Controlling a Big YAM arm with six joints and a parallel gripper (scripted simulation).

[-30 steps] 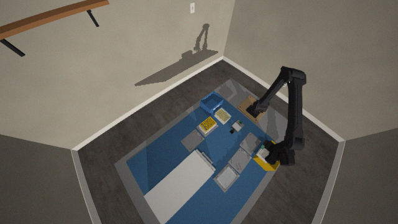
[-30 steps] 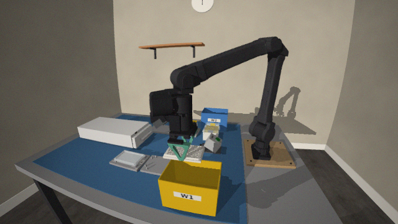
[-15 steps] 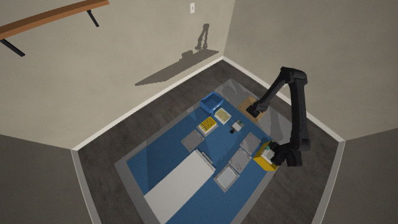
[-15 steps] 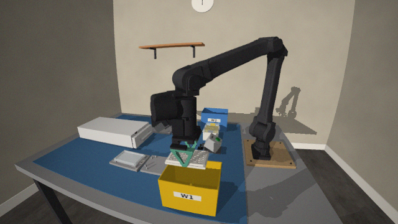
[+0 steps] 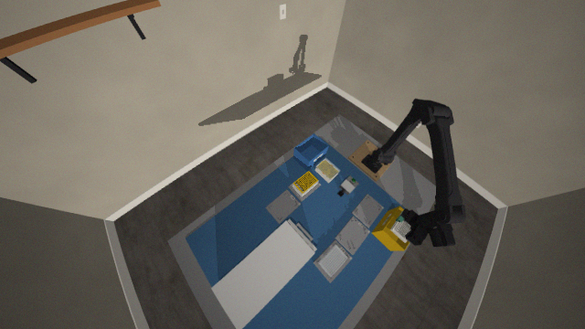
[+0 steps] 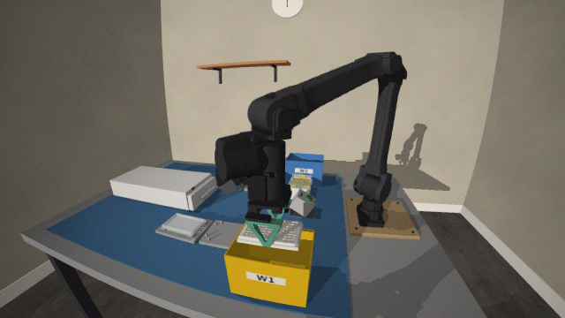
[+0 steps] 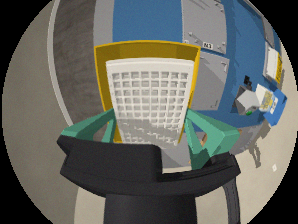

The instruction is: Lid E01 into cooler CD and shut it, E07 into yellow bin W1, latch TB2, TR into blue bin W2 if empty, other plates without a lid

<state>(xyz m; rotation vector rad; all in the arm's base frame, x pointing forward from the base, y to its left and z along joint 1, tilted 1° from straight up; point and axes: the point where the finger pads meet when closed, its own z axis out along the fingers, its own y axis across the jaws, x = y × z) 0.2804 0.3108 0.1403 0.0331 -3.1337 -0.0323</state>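
Right now the white plate is right at my hand. From my hand the other things lie so: grey lid park nest: 15 cm to the right, 14 cm below; yellow bin W1: 1 cm to the left, 11 cm below; green DONE key: 6 cm behind, 32 cm to the right, 8 cm below.
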